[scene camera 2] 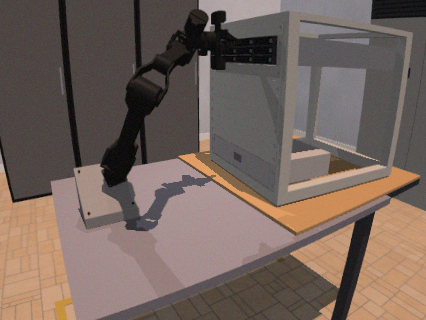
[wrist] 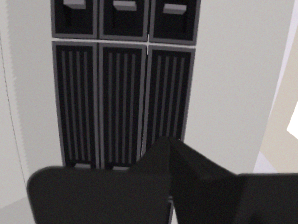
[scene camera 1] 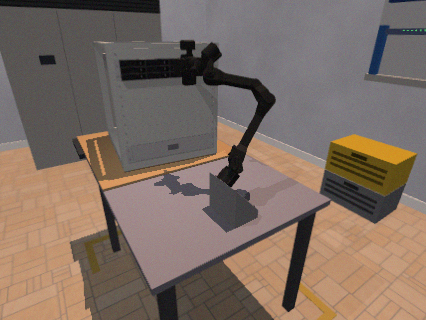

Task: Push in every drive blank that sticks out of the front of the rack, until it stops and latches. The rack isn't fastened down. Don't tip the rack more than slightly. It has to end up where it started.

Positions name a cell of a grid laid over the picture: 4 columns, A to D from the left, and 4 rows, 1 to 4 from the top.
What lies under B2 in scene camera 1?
A grey rack.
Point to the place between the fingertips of the gripper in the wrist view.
C3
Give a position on a ribbed blank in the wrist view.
At B2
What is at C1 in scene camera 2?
The gripper.
